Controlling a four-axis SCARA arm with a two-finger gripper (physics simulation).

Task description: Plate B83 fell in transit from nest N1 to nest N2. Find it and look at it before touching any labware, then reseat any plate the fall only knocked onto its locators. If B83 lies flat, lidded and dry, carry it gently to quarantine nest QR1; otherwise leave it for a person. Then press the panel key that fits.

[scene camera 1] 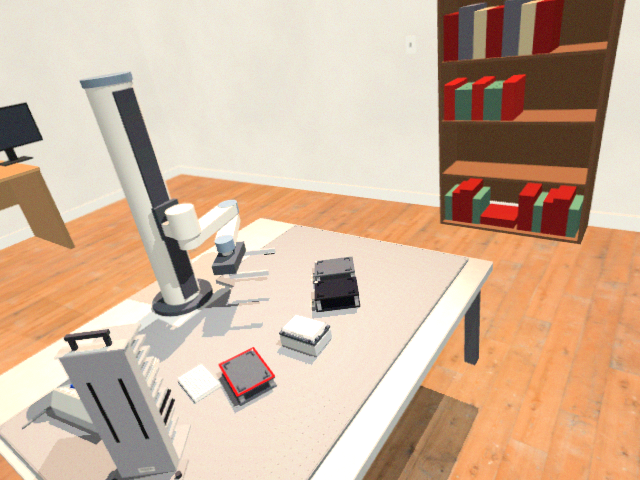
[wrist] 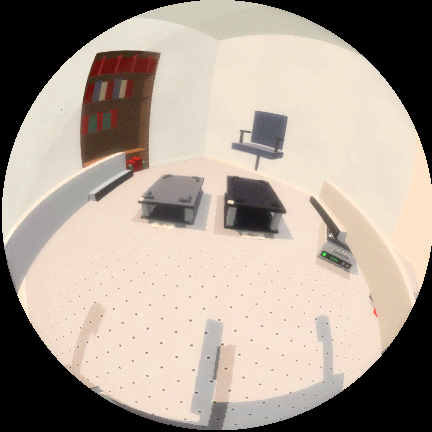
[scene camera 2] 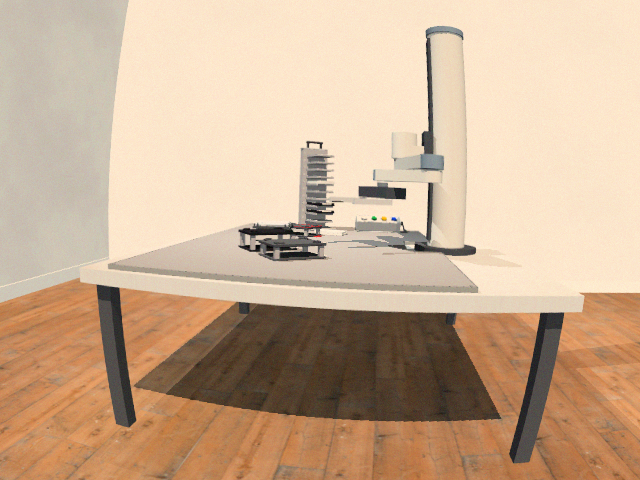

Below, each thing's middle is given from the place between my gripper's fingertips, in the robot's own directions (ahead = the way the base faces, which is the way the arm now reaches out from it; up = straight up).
Right now my hand is 27 cm short of the shaker station (scene camera 1: 313, 348), 17 cm to the left of it and 13 cm above it. Round my hand: plate with red frame (scene camera 1: 245, 370) (39 cm to the right, 21 cm ahead, 13 cm below); flat white lid (scene camera 1: 198, 381) (48 cm to the right, 15 cm below, 8 cm ahead).
